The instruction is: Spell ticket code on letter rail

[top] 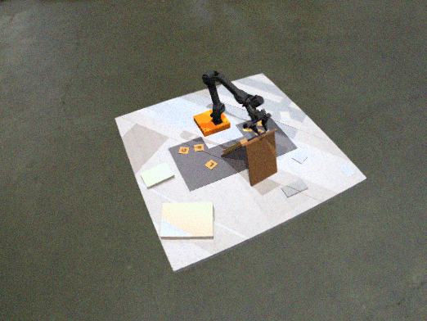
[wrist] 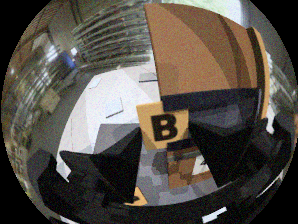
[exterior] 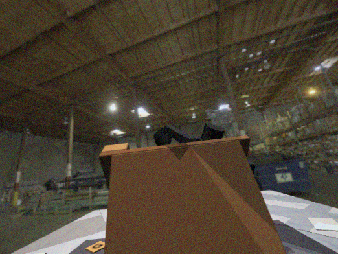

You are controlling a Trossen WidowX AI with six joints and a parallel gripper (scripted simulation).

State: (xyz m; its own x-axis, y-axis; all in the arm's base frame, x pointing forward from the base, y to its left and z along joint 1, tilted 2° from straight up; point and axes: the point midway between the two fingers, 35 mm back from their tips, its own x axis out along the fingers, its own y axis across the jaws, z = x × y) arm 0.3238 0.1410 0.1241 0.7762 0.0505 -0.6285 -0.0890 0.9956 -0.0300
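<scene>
Right now my gripper tip is 10 cm to the left of the white ticket, 8 cm above it and 5 cm past it. Round my gripper tip: dark mat: 16 cm below, 15 cm to the right, 14 cm behind; grey plate: 35 cm ahead, 16 cm below, 2 cm to the left.
</scene>
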